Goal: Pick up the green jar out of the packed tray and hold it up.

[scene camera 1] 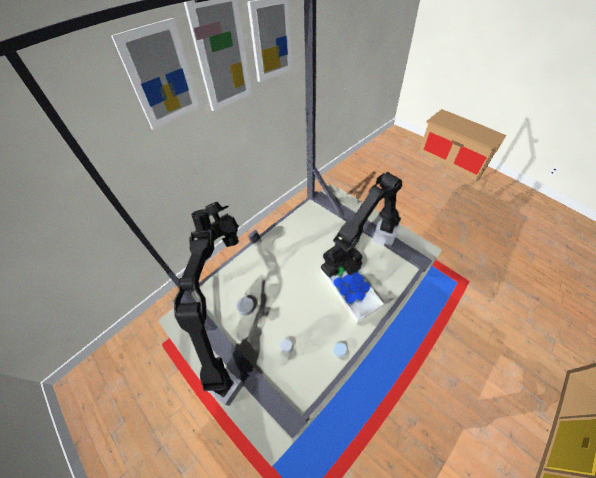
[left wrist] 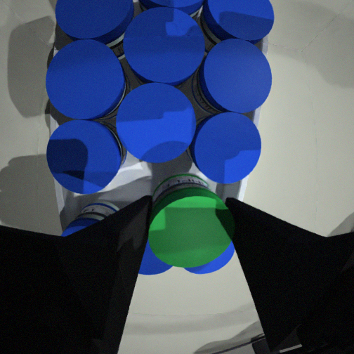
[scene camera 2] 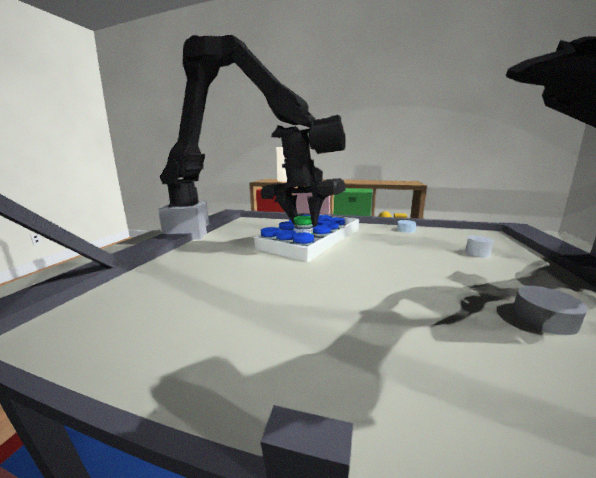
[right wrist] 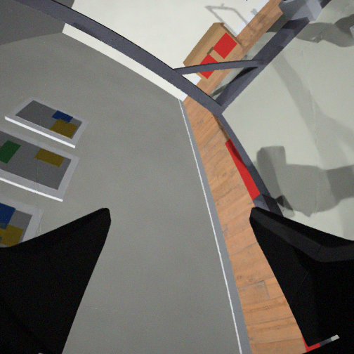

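Pixels of known places: left gripper, fingertip midpoint: [scene camera 1: 338, 273] [scene camera 2: 305, 226]; right gripper, fingertip midpoint: [scene camera 1: 233, 215]; left arm's base, origin of the base link: [scene camera 1: 387, 227] [scene camera 2: 183, 204]; right arm's base, origin of the base link: [scene camera 1: 222, 384].
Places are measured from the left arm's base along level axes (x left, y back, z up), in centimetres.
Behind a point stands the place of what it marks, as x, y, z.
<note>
The green jar [scene camera 1: 341, 271] {-13.4, -32.1, -1.3} [scene camera 2: 303, 220] {-17.0, -31.4, -1.4} [left wrist: 191, 231] is upright between my left gripper's fingers, its lid above the blue lids around it in scene camera 2. My left gripper [scene camera 1: 341, 267] {-14.4, -32.1, -3.5} [scene camera 2: 304, 223] {-14.4, -32.1, -3.5} [left wrist: 188, 203] is shut on it, low over the tray. The jar's lower part is hidden behind blue jars [scene camera 1: 352, 287] [scene camera 2: 303, 238] [left wrist: 156, 122], so I cannot tell whether it clears the white tray [scene camera 1: 368, 308] {3.0, -41.1, -8.4} [scene camera 2: 282, 248] {-19.3, -26.6, -6.9}. My right gripper [right wrist: 181, 215] is open and empty, high above the table, at the left in scene camera 1.
A wide grey cylinder [scene camera 1: 245, 305] {-46.2, -61.7, -5.7} [scene camera 2: 550, 311] {-49.0, -58.7, -5.9} and two small pale cylinders [scene camera 1: 286, 345] {-22.5, -70.1, -5.3} [scene camera 1: 340, 349] {-2.5, -63.0, -6.3} [scene camera 2: 479, 247] {-24.7, -68.5, -6.5} [scene camera 2: 406, 226] {-4.8, -61.6, -7.0} stand on the table apart from the tray. A dark upright post [scene camera 1: 310, 110] {-46.0, 11.6, 46.3} rises at the table's back corner in scene camera 1.
</note>
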